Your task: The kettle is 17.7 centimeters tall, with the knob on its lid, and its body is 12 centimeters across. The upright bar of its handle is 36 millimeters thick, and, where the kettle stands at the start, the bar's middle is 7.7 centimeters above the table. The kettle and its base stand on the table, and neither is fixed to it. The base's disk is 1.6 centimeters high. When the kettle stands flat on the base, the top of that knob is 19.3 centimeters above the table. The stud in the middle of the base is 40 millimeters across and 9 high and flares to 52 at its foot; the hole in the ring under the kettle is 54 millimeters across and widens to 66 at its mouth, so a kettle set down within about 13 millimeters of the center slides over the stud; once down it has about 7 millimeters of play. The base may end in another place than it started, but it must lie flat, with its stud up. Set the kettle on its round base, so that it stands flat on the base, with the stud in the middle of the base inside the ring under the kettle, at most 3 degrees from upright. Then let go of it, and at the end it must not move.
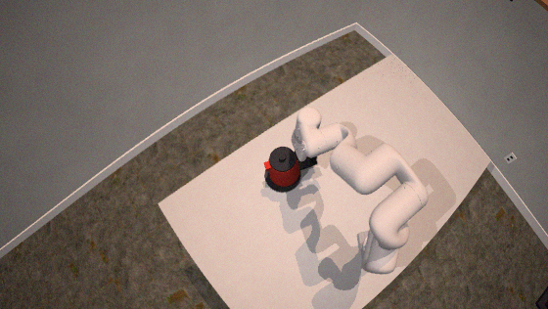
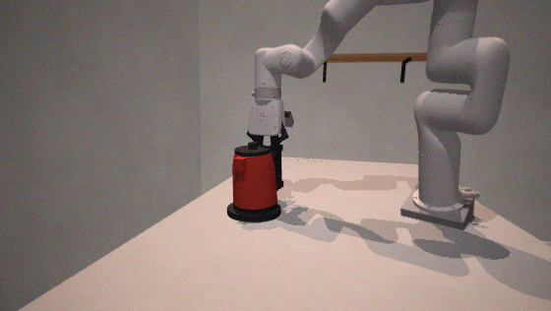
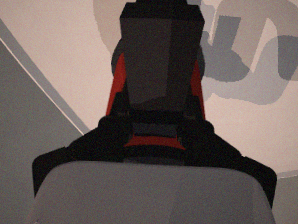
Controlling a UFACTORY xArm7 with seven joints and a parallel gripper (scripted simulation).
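Right now the red kettle is 50 mm below my hand, 30 mm to the left of it and 10 mm ahead of it. Round my hand: round black base 150 mm below, 60 mm to the left, 10 mm ahead.
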